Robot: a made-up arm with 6 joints.
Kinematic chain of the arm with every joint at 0, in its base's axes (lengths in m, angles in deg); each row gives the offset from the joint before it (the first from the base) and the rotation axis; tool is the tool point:
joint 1: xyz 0 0 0.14 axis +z
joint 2: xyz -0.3 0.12 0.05 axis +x
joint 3: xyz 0 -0.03 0.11 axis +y
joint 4: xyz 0 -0.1 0.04 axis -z
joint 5: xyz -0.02 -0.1 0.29 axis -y
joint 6: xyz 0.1 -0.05 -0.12 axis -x
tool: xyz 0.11 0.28 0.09
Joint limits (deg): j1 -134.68..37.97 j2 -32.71..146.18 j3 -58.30..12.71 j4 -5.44..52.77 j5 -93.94..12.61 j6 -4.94..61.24
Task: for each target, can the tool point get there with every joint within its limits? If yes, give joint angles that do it. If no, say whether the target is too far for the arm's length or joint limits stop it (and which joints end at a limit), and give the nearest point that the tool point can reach.
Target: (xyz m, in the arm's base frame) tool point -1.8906 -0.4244 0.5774
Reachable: no: too far | nearest point -0.6762 -0.1518 0.4059 | short by 1.256 m
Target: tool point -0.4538 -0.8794 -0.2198
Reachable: no: joint limits stop it (at a limit: joint 3, joint 4, joint 5, joint 6) | nearest point -0.2751 -0.5331 -0.0880 | short by 0.411 m
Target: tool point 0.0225 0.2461 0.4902
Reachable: yes | joints -43.30 -19.25 -13.90 13.65 -10.48 21.20
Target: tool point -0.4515 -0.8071 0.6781
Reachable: no: joint limits stop it (at a limit: joint 3, joint 4, joint 5, joint 6) | nearest point -0.2809 -0.5021 0.5329 | short by 0.378 m
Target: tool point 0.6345 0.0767 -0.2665
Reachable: no: joint limits stop it (at a limit: joint 1, joint 2, joint 3, joint 4, joint 5, joint 6) | nearest point 0.3060 0.0413 -0.2372 | short by 0.332 m
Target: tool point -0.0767 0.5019 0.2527
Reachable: yes | joints -66.49 16.28 -32.81 14.09 -75.12 47.18
